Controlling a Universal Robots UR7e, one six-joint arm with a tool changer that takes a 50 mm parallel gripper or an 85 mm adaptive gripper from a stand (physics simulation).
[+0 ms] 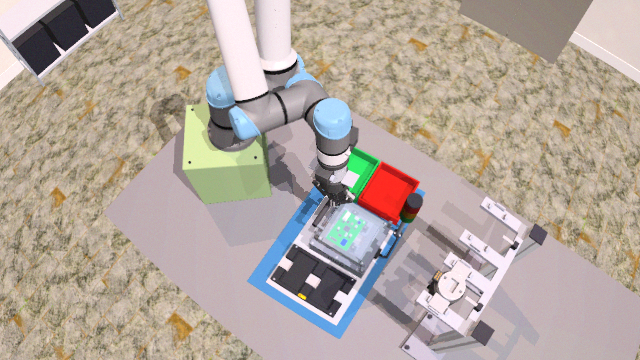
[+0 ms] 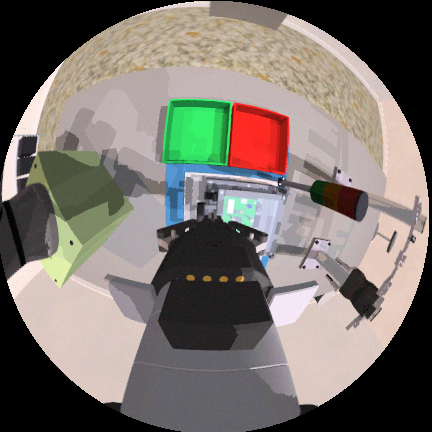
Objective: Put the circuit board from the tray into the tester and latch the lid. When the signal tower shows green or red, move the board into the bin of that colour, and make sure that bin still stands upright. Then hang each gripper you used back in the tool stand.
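Places are measured from the arm's base along level axes (x ahead, y left, z up), in millimetres.
Where they show: arm's base, origin of its link: (image 1: 232,130) (image 2: 40,219).
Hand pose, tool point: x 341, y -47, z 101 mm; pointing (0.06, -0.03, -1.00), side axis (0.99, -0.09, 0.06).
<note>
Each offset is from my tool point to the centre of the thing. "spot": to the spot under its first point. Level surfaces: height alone.
The green circuit board (image 1: 346,229) (image 2: 240,210) lies in the tester @(spot: dx +146, dy -76, dz -230 mm) (image 1: 367,247), beneath its clear lid, which looks lowered. Whether the latch is fastened is too small to tell. My gripper (image 1: 345,199) (image 2: 212,218), the black adaptive one, has its fingertips together with no object visible between them. It is at the tester's edge on the bins' side, beside the dark latch parts; contact is hidden. The signal tower @(spot: dx +217, dy +16, dz -70 mm) (image 1: 412,207) (image 2: 340,200) shows dull green, amber and red segments, none clearly lit. The green bin @(dx -9, dy +168, dz -303 mm) (image 1: 365,165) (image 2: 197,132) and red bin @(dx +140, dy +148, dz -303 mm) (image 1: 389,191) (image 2: 258,139) stand upright.
The black tray @(spot: dx -30, dy -191, dz -309 mm) (image 1: 295,265) holds no board. The tool stand (image 1: 497,210) (image 2: 316,247) stands beyond the tower, with another gripper (image 1: 451,285) hanging in it. A green block (image 1: 227,180) (image 2: 80,185) carries the arm's base. A blue mat @(dz -326 mm) (image 1: 260,277) lies beneath the tester.
</note>
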